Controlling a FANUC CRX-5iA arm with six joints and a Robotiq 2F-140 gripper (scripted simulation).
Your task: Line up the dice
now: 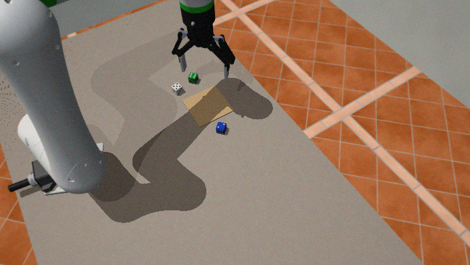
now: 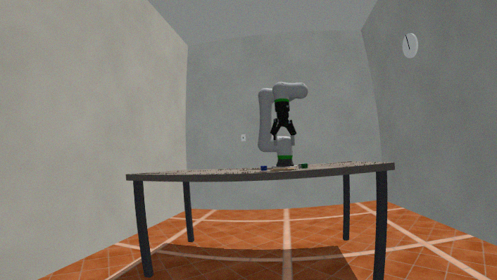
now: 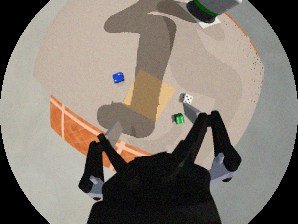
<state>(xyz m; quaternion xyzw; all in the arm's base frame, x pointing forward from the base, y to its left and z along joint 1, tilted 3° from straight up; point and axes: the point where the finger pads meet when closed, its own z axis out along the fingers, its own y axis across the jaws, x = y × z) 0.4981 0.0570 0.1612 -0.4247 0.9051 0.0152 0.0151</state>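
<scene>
Now: hand 1 cm past the blue die, 14 cm to the left of it and 14 cm above it. From my hand the other things lie so: green die 1 cm behind, 12 cm to the left, 14 cm below; tan mat 1 cm behind, 2 cm to the right, 16 cm below; white die 9 cm behind, 9 cm to the left, 14 cm below.
</scene>
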